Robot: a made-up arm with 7 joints.
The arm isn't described. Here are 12 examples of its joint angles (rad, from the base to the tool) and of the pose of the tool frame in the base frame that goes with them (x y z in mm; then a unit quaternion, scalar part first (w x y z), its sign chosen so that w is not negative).
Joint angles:
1: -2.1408 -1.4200 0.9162 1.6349 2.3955 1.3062 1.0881
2: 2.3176 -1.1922 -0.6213 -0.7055 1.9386 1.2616 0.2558
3: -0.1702 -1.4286 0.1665 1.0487 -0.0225 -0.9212 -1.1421
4: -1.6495 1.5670 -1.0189 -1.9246 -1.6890 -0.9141 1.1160
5: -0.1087 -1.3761 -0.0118 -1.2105 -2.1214 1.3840 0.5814
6: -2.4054 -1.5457 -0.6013 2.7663 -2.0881 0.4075 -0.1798
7: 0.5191 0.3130 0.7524 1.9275 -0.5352 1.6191 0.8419
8: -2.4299 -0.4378 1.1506 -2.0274 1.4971 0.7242 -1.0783
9: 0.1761 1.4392 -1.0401 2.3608 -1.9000 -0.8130 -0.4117
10: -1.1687 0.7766 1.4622 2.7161 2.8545 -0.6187 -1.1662
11: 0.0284 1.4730 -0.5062 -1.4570 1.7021 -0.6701 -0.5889
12: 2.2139 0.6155 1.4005 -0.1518 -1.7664 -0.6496 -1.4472
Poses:
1: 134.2 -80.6 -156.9 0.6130 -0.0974 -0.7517 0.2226
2: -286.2 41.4 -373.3 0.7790 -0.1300 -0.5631 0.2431
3: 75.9 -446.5 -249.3 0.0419 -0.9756 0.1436 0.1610
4: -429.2 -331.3 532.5 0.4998 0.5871 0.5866 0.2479
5: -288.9 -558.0 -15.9 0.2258 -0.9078 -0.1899 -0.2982
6: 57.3 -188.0 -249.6 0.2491 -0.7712 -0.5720 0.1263
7: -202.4 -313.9 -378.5 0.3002 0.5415 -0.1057 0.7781
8: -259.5 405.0 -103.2 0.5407 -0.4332 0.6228 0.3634
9: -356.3 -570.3 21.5 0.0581 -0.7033 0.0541 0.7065
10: -159.6 271.1 -152.9 0.2758 -0.0170 0.9274 0.2522
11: -22.2 69.7 -304.1 0.3275 -0.6047 -0.6770 0.2622
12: 247.2 196.3 356.2 0.9389 0.0605 0.0887 0.3270
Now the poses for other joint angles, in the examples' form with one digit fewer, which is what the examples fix.
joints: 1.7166 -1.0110 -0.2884 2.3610 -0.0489 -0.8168 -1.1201
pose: -616 -210 -237 0.144 -0.623 0.143 0.755
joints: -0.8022 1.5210 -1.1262 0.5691 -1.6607 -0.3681 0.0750
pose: -498 -440 211 0.454 -0.440 0.148 0.761
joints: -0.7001 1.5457 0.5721 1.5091 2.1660 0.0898 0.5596
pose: -188 -336 550 0.131 0.920 -0.031 -0.369
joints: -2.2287 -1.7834 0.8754 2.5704 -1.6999 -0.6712 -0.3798
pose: -685 -117 161 0.353 -0.506 0.239 0.750
